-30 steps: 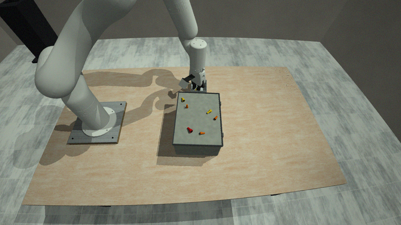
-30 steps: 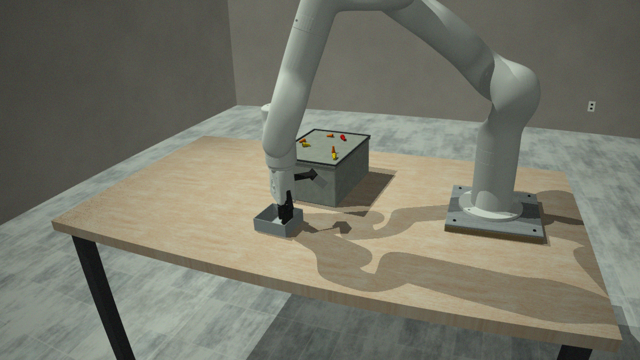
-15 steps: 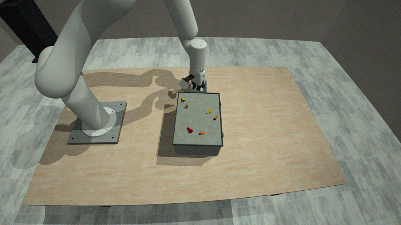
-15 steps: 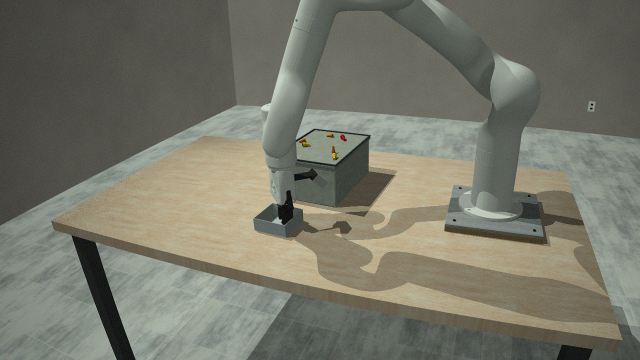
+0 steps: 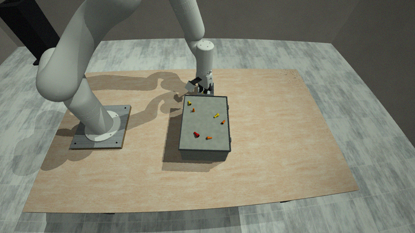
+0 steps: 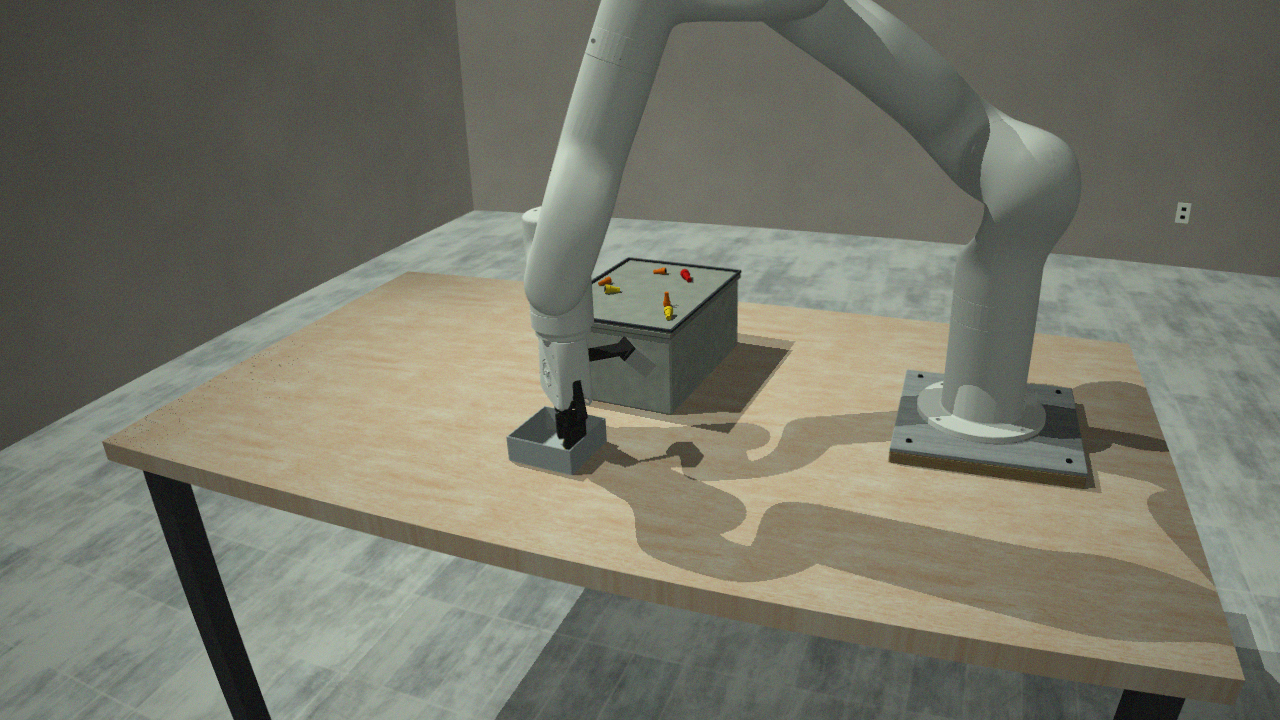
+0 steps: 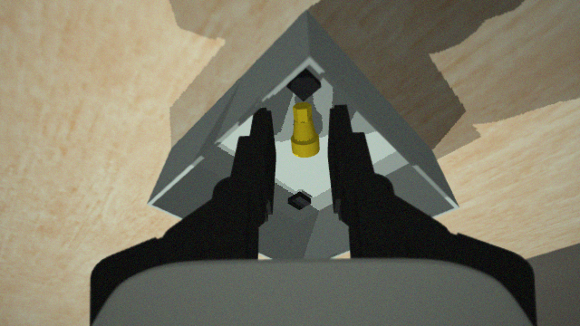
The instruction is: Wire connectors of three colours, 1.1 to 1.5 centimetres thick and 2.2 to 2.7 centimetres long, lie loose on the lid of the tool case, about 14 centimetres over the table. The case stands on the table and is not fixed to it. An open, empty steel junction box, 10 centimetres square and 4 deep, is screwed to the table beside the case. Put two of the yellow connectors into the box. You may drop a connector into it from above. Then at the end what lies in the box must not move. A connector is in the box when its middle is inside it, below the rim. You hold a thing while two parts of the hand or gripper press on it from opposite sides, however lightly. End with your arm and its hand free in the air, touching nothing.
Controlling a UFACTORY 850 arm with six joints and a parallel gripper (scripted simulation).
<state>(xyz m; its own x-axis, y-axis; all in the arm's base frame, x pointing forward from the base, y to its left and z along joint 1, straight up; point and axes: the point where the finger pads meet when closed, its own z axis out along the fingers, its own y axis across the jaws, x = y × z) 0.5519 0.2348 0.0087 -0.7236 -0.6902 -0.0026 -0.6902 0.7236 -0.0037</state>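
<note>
The grey tool case is 10 mm behind my hand, 290 mm to the right of it and 70 mm above it.
</note>
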